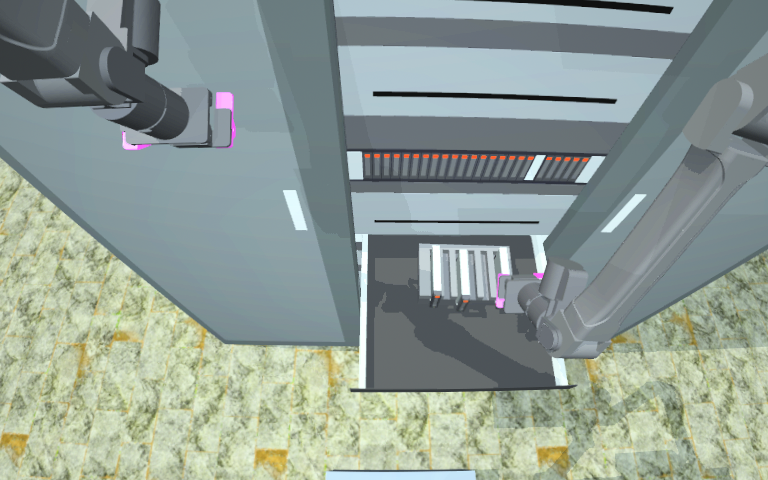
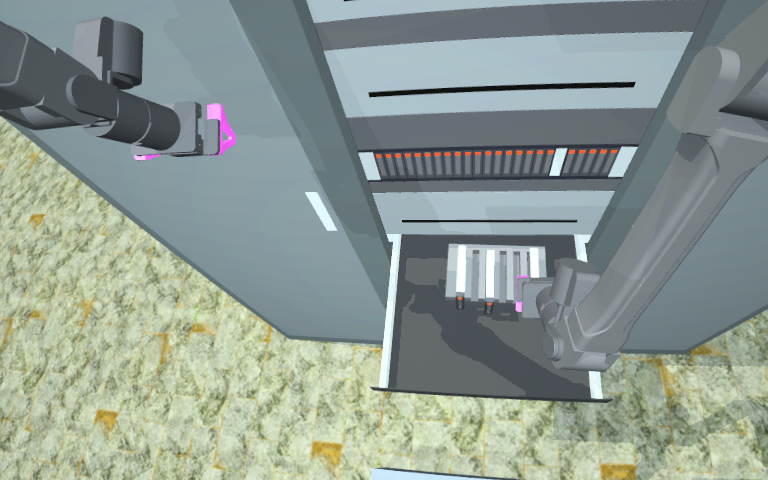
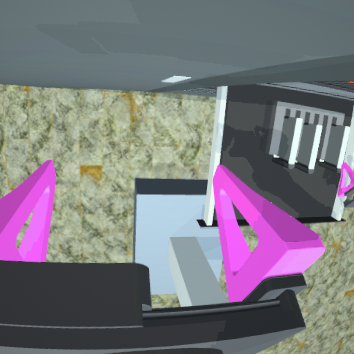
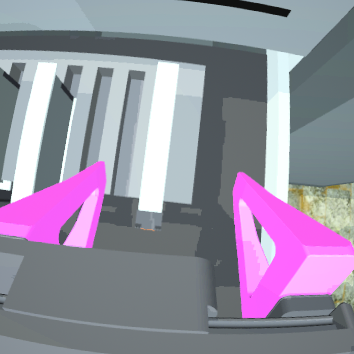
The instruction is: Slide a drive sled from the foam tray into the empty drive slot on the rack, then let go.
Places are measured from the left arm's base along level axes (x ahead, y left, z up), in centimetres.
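Where they show: left gripper, fingertip midpoint: (image 1: 200, 132) (image 2: 206, 141) (image 3: 136, 169); right gripper, fingertip midpoint: (image 1: 516, 276) (image 2: 543, 279) (image 3: 353, 163) (image 4: 170, 175).
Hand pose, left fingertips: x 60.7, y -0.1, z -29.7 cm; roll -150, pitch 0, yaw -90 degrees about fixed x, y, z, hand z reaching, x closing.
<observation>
Things, the pixels of their top centre, and the offset from my left fingertips. "spot": a spot on its surface instead.
- rightmost sled, top centre: (image 4: 157, 140) (image 2: 535, 273) (image 1: 505, 271) (image 3: 343, 149) dx -3.6, dy -52.5, dz -39.3 cm
- middle sled, top centre: (image 4: 29, 138) (image 2: 490, 275) (image 1: 464, 274) (image 3: 315, 149) dx -4.2, dy -43.5, dz -39.3 cm
- left sled, top centre: (image 2: 461, 270) (image 1: 437, 269) (image 3: 295, 143) dx -3.2, dy -37.5, dz -39.3 cm
- rack's drive row, surface spot: (image 2: 464, 164) (image 1: 449, 167) spot: dx +9.4, dy -38.2, dz -19.9 cm
- pale strip, surface spot: (image 2: 557, 161) (image 1: 530, 167) spot: dx +12.5, dy -55.7, dz -23.4 cm
- pulled-out dark drawer, surface spot: (image 2: 481, 382) (image 1: 456, 377) spot: dx -23.9, dy -42.1, dz -50.4 cm
- slotted rack panel, surface spot: (image 2: 487, 205) (image 1: 461, 206) spot: dx +9.4, dy -42.9, dz -33.9 cm
The pale foam tray (image 1: 424, 277) (image 2: 451, 271) (image 4: 191, 125) holds white-edged drive sleds. The rightmost sled (image 1: 504, 260) (image 2: 534, 260) (image 4: 165, 135) stands in its slot. The middle sled (image 1: 464, 271) (image 2: 489, 271) and left sled (image 1: 436, 268) (image 2: 461, 268) stand farther left. My right gripper (image 1: 519, 283) (image 4: 170, 175) is open at the tray's front right, its fingertips either side of the rightmost sled's line. My left gripper (image 1: 181, 133) (image 2: 184, 144) (image 3: 136, 169) is open and empty, high at the left. The rack's drive row (image 1: 447, 166) (image 2: 464, 164) has a pale strip (image 1: 534, 168) (image 2: 557, 161); I cannot tell whether that is the empty slot.
The tray lies in a pulled-out dark drawer (image 1: 453, 367) (image 2: 481, 382) with white side walls. A slotted rack panel (image 1: 453, 206) (image 2: 487, 205) lies between drawer and drive row. Large grey side panels (image 1: 226, 254) (image 2: 254, 254) flank the rack. A pale blue box (image 3: 155, 225) shows below the left gripper.
</observation>
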